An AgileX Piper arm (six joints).
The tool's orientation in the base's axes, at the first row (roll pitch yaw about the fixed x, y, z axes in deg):
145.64 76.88 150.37
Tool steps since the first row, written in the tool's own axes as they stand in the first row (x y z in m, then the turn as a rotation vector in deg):
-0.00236 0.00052 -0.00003 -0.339 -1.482 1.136
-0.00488 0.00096 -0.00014 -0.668 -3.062 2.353
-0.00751 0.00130 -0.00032 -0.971 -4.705 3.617
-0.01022 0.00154 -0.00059 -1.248 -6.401 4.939
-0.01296 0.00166 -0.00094 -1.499 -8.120 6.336
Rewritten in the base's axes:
0.00040 0.00025 0.00237 1.281 -1.398 -0.073
0.00076 0.00039 0.00490 2.646 -2.885 -0.183
0.00108 0.00041 0.00754 4.056 -4.427 -0.335
0.00133 0.00032 0.01026 5.522 -6.013 -0.530
0.00152 0.00010 0.01301 7.057 -7.611 -0.768

